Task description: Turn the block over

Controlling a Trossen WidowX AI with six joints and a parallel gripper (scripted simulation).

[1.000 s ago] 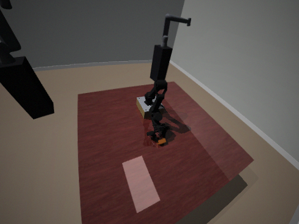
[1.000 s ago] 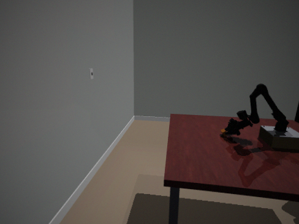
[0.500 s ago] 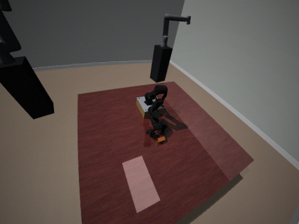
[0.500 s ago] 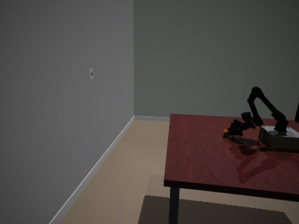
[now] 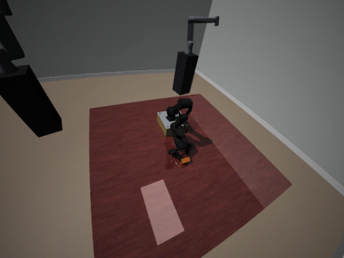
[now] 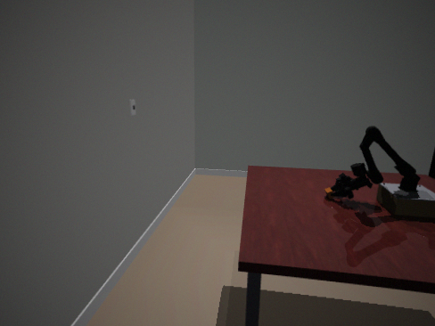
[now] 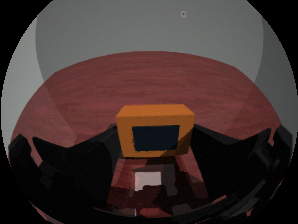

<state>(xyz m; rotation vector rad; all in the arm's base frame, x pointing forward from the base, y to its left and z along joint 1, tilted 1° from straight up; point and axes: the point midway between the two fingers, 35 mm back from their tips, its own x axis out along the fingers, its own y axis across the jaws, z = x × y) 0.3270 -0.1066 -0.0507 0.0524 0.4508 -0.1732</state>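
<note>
The block lies 10 mm behind my gripper tip.
</note>
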